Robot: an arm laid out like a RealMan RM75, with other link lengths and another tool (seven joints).
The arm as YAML. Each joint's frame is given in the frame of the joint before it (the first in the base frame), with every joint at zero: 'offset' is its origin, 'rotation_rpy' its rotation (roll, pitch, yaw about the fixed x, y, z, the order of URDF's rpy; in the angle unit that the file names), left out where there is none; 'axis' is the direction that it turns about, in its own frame. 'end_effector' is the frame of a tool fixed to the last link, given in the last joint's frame.
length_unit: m
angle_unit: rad
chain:
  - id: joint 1
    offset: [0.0, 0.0, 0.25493]
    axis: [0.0, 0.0, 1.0]
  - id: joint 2
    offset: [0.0, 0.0, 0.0]
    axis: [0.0, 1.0, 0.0]
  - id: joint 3
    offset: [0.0, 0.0, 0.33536]
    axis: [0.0, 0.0, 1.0]
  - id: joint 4
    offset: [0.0, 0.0, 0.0]
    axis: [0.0, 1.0, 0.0]
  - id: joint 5
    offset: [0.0, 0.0, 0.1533]
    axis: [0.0, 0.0, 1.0]
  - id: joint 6
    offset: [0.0, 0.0, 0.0]
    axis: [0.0, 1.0, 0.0]
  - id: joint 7
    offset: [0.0, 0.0, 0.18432]
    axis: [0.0, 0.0, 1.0]
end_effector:
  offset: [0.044, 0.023, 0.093]
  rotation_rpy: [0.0, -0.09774, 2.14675]
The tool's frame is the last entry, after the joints.
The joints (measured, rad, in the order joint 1, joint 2, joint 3, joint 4, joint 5, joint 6, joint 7), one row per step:
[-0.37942 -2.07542 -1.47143 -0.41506 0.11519 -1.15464 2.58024]
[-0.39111 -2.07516 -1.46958 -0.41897 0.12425 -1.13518 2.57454]
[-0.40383 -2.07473 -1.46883 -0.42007 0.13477 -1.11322 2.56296]
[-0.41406 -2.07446 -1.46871 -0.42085 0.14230 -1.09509 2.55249]
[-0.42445 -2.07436 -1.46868 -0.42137 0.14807 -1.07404 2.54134]
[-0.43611 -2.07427 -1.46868 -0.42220 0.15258 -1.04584 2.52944]
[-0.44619 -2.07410 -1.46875 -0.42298 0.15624 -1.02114 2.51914]
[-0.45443 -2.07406 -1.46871 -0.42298 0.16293 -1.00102 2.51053]
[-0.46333 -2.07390 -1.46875 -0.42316 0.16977 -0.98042 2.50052]
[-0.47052 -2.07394 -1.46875 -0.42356 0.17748 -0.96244 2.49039]
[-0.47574 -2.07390 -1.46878 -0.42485 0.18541 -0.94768 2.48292]
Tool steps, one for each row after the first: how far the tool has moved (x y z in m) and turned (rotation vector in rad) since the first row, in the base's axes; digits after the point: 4 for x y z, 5 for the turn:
[0.0032 0.0039 -0.0043 -0.01379 0.00774 -0.00215]
[0.0052 0.0084 -0.0091 -0.03167 0.01311 0.00042]
[0.0066 0.0123 -0.0126 -0.04557 0.01597 0.00405]
[0.0072 0.0167 -0.0161 -0.05949 0.01812 0.01148]
[0.0068 0.0223 -0.0200 -0.07461 0.02140 0.02463]
[0.0063 0.0272 -0.0233 -0.08720 0.02433 0.03654]
[0.0060 0.0307 -0.0269 -0.09952 0.02948 0.04520]
[0.0059 0.0345 -0.0305 -0.11213 0.03388 0.05391]
[0.0057 0.0374 -0.0339 -0.12432 0.03771 0.06152]
[0.0056 0.0395 -0.0369 -0.13408 0.04267 0.06682]

